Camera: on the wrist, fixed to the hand. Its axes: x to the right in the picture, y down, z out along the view.
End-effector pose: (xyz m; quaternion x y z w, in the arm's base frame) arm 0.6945 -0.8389 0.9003 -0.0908 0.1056 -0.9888 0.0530
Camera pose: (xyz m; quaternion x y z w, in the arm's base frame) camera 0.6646 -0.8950 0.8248 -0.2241 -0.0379 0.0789 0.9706
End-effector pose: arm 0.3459 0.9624 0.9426 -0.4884 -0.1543 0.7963 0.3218
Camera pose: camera 0.3726 0.9223 0.8564 -0.1597 -0.4358 -0.4724 0.7493
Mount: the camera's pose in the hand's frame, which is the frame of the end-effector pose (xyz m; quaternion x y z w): 0.0235 0.0685 -0.0671 -0.1054 0.3333 -0.9369 0.0102
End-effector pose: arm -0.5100 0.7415 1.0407 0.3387 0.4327 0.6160 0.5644
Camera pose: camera -0.6015 0.7554 1.0752 -0.6667 0.4449 -0.3640 0.4744
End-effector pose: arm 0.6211 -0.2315 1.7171 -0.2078 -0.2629 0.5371 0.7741
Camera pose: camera 0.6206 -0.1890 1.6280 -0.0164 0.0040 -0.8167 0.5768
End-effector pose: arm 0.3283 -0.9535 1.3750 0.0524 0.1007 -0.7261 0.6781
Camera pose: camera 0.3907 -0.9659 1.2995 -0.0767 -0.3527 0.6146 0.7014
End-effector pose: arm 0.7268 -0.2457 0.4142 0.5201 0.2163 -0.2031 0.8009
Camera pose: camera 0.7748 -0.1605 0.4276 0.2141 -0.7778 0.5563 0.1994
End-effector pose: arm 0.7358 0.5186 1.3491 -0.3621 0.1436 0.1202 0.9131
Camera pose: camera 0.7237 0.5232 1.2512 -0.2745 -0.0461 -0.9598 0.0359
